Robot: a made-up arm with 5 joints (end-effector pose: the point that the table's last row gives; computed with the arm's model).
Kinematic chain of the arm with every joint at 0, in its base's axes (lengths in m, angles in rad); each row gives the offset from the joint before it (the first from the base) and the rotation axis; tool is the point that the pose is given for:
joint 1: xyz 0 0 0.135 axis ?
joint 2: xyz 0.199 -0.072 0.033 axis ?
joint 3: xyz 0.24 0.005 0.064 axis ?
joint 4: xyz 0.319 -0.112 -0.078 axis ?
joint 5: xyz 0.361 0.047 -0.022 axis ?
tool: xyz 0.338 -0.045 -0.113
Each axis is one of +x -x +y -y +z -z.
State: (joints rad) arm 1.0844 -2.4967 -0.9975 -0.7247 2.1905
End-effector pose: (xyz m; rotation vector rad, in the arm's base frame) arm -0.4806 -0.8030 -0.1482 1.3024 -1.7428 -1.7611
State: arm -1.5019 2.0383 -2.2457 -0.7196 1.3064
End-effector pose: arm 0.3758 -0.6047 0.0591 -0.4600 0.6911 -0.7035
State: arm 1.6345 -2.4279 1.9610 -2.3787 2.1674
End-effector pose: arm -0.1558 -0.5423 0.0976 -0.6409 1.9462 -1.4322
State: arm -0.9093 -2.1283 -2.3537 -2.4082 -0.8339
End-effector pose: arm 0.0126 -0.5002 0.6523 1.3839 -2.0615 0.1176
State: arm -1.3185 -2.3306 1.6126 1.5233 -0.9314
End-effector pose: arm -0.5303 0.2243 -0.3838 -1.0433 0.0702 1.9298
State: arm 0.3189 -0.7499 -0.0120 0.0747 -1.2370
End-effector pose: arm 0.9029 -1.0943 -0.1733 -1.2788 0.7854 -0.5234
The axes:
joint 1: +y
joint 2: +z
joint 3: -y
joint 4: -z
joint 5: +x

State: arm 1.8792 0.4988 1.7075 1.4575 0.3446
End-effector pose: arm 0.2545 -0.5805 -0.9231 0.5440 0.2311 -1.6150
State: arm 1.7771 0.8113 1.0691 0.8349 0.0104
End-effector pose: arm 0.4257 0.0845 -1.1869 0.4955 0.9571 -0.6383
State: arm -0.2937 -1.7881 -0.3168 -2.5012 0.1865
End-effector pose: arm 0.4870 -0.0652 0.2490 0.3411 -0.3852 0.7873
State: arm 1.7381 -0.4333 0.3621 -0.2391 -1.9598
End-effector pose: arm 0.2193 -0.5533 -1.2054 -1.8149 0.9638 1.3607
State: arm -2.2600 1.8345 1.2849 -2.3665 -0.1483
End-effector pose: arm 0.2747 0.2010 -0.0028 1.3984 -0.2356 -0.3520
